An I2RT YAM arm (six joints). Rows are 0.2 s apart.
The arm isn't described. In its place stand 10 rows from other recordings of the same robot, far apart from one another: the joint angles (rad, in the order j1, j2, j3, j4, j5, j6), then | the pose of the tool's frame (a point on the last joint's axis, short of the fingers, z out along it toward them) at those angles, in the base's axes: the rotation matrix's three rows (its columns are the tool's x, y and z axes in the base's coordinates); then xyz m.
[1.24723 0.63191 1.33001 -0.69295 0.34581 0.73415] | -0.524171 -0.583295 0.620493; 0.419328 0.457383 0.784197; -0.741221 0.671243 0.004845; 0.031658 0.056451 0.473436
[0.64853 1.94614 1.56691 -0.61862 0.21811 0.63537] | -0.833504 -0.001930 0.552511; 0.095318 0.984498 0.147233; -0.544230 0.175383 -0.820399; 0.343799 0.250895 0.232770
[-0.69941 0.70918 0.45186 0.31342 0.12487 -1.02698] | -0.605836 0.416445 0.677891; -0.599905 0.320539 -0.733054; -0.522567 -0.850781 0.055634; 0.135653 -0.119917 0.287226
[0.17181 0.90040 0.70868 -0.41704 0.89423 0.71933] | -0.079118 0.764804 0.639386; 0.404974 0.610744 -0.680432; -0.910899 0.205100 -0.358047; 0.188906 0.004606 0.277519
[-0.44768 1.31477 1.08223 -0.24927 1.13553 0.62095] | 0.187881 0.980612 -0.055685; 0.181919 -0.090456 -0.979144; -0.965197 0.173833 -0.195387; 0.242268 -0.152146 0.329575
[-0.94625 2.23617 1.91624 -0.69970 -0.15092 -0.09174] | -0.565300 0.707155 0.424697; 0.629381 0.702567 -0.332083; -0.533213 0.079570 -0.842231; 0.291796 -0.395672 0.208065
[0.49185 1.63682 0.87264 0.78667 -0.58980 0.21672] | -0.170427 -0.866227 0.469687; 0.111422 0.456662 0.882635; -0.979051 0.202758 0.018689; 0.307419 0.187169 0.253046
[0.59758 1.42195 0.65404 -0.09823 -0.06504 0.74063] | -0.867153 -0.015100 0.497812; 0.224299 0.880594 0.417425; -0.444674 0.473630 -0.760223; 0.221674 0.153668 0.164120
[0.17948 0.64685 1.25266 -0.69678 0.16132 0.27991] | -0.091104 0.006614 0.995819; 0.260605 0.965288 0.017430; -0.961138 0.261103 -0.089665; 0.084902 0.009593 0.451525
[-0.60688 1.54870 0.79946 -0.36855 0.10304 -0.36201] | -0.904711 0.303527 0.298949; 0.199270 0.921712 -0.332773; -0.376550 -0.241492 -0.894366; 0.229809 -0.164010 0.156130
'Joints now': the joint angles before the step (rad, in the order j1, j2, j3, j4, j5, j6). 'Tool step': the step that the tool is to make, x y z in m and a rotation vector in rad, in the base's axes. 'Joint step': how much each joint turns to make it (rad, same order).
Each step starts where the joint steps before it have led.
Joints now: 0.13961 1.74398 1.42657 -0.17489 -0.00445 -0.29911
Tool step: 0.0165 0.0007 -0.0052 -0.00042 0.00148 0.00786
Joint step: -0.00463 0.06444 0.05816 0.00470 -0.01090 -0.00610
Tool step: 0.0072 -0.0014 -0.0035 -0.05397 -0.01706 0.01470
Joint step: -0.00465 0.02625 0.01565 0.01975 0.00913 -0.05831
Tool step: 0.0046 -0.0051 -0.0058 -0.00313 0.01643 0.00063
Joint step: -0.01381 0.02000 0.00902 -0.00581 -0.01221 -0.00779
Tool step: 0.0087 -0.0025 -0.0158 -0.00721 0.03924 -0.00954
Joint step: -0.00753 0.04591 0.01254 -0.00646 0.00311 -0.00138
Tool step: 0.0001 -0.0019 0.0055 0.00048 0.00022 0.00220
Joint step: -0.00472 -0.00307 0.01795 -0.02124 -0.00619 -0.00314
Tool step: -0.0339 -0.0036 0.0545 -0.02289 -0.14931 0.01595
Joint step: 0.00015 -0.16807 -0.05023 0.02747 0.00322 -0.04129
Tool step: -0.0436 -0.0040 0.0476 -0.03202 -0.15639 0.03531
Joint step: -0.00025 -0.17990 -0.06594 0.03672 -0.01855 -0.05685
